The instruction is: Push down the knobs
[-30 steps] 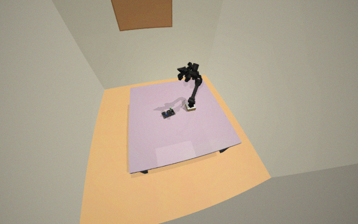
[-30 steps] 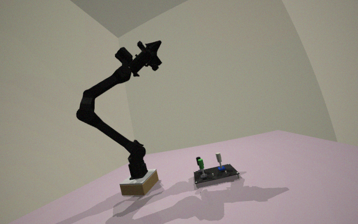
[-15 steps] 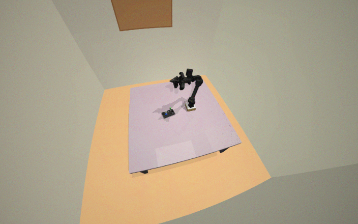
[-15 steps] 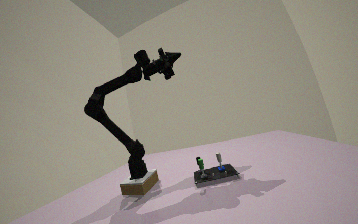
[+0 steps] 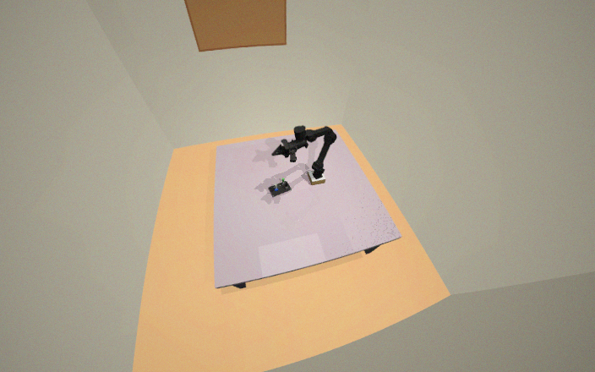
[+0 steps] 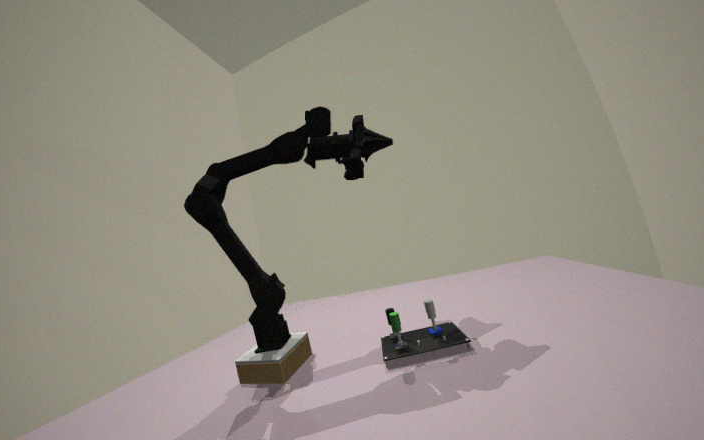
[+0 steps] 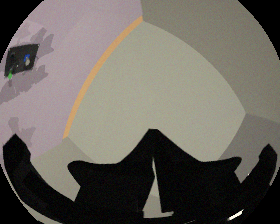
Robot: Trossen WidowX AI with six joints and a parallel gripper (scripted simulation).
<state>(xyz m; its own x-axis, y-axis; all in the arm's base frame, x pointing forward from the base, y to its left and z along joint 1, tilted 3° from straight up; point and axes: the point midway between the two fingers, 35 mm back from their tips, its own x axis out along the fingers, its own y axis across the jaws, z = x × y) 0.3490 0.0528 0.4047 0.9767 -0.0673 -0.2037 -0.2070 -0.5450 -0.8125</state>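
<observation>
My gripper tip is 10 cm past the green knob, 9 cm to the left of it and 39 cm above it. From my gripper tip the other things lie so: white knob 2 cm behind, 6 cm to the right, 39 cm below.
</observation>
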